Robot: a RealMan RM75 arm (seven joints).
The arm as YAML. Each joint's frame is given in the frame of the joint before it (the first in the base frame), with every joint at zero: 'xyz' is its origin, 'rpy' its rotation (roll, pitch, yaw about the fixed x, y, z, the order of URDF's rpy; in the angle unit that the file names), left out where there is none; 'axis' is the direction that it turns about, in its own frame. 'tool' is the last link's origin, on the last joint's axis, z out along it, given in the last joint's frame.
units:
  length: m
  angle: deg
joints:
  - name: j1
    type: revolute
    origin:
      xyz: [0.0, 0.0, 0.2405]
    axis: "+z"
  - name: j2
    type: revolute
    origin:
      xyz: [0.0, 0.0, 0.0]
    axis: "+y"
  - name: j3
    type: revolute
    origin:
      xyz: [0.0, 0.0, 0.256]
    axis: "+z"
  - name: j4
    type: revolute
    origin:
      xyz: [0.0, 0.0, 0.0]
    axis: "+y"
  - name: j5
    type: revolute
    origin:
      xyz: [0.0, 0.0, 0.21]
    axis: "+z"
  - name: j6
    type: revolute
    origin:
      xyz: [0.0, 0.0, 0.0]
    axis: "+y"
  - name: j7
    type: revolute
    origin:
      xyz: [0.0, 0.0, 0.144]
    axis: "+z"
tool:
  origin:
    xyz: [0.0, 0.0, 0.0]
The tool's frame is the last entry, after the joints.
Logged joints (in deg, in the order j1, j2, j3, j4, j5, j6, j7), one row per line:
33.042, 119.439, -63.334, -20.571, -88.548, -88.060, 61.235
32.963, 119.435, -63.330, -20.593, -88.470, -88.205, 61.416
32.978, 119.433, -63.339, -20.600, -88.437, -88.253, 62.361
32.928, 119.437, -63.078, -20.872, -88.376, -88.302, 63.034
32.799, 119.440, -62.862, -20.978, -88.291, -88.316, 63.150
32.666, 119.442, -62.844, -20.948, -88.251, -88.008, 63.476
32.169, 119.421, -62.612, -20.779, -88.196, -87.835, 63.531
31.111, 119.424, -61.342, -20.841, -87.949, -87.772, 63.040
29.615, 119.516, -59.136, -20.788, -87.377, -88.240, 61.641
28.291, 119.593, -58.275, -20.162, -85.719, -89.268, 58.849
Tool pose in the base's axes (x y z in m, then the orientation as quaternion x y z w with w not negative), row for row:
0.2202, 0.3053, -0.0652, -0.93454, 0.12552, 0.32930, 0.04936
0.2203, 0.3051, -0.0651, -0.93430, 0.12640, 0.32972, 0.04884
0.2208, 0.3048, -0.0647, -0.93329, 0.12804, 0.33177, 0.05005
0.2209, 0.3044, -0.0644, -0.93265, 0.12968, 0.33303, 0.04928
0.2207, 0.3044, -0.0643, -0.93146, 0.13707, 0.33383, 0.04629
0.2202, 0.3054, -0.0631, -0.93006, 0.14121, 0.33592, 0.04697
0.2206, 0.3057, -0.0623, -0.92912, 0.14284, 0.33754, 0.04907
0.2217, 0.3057, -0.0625, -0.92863, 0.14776, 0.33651, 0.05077
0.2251, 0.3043, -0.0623, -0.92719, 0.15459, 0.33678, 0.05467
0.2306, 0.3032, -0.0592, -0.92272, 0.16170, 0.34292, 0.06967
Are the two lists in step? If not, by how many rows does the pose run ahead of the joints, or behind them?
The pose runs 2 rows behind the joints: the pose in row i belongs to the joints in row i - 2.
